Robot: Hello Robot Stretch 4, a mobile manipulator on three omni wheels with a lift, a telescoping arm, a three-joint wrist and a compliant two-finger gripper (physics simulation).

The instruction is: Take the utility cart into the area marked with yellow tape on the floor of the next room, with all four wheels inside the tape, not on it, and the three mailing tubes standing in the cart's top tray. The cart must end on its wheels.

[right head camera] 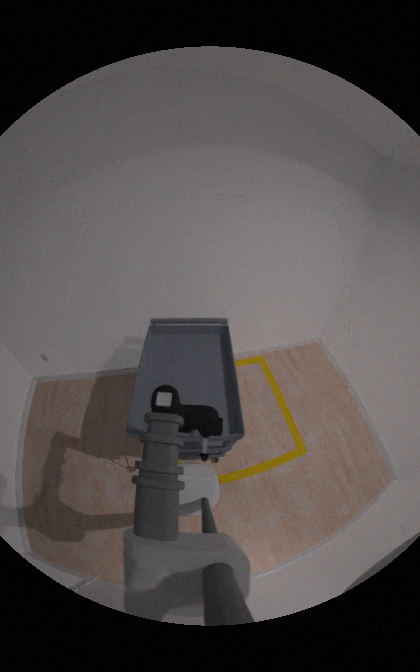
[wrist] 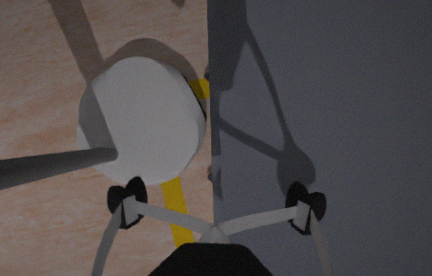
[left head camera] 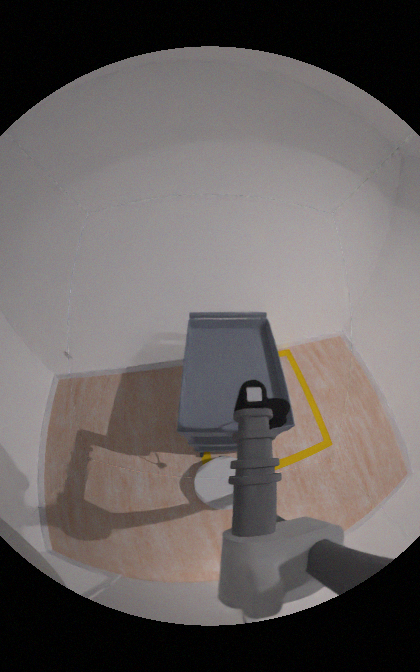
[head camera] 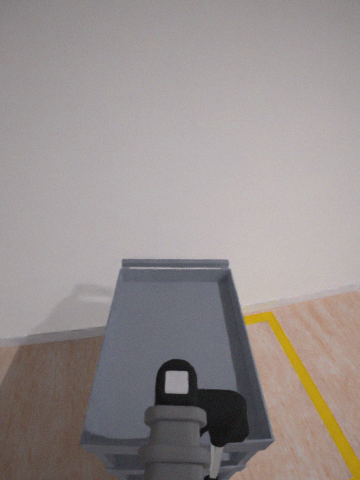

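Where they show: robot's base at its link origin: [wrist: 150, 124].
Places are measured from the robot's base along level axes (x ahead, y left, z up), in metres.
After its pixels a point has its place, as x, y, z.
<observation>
The grey-blue utility cart [head camera: 170, 320] @(0.652, 0.027, 0.766) [left head camera: 220, 350] [right head camera: 185, 350] [wrist: 350, 125] @(0.376, -0.022, 0.767) stands upright, its far end close to the wall. Its top tray shows no mailing tubes; the tubes do not show in any view. Yellow tape [head camera: 308, 390] @(0.716, -0.819, -0.027) [left head camera: 308, 400] [right head camera: 282, 407] [wrist: 177, 205] @(0.099, -0.310, -0.027) runs on the floor along the cart's right side and across its near end. The left tape line is hidden. A small dark wheel shows close to the near tape; whether it touches cannot be told. My gripper [wrist: 216, 196] @(0.252, -0.088, 0.774) is open and empty, fingertips spread either side of the tray's near edge as seen from above.
My round white base [left head camera: 215, 485] [right head camera: 200, 490] [wrist: 140, 115] @(0.014, 0.021, 0.187) is close to the cart's near end. A pale wall [head camera: 175, 150] @(1.201, 0.035, 1.219) [left head camera: 210, 260] [right head camera: 210, 270] rises behind the cart. Side walls bound the room, and floor stretches left and right of the cart.
</observation>
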